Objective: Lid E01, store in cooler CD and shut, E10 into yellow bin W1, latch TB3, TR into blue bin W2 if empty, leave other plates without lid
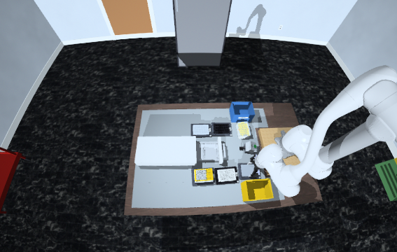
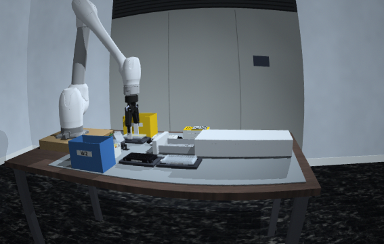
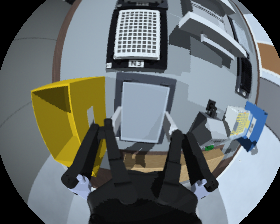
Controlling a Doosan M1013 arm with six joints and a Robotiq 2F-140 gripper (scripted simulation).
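My hand is 40 mm above the grey nest. Also, from my hand: white well plate (180 mm ahead, 10 mm to the right, 30 mm below); yellow bin W1 (10 mm ahead, 150 mm to the left, 10 mm below); grey plate lid (20 mm below).
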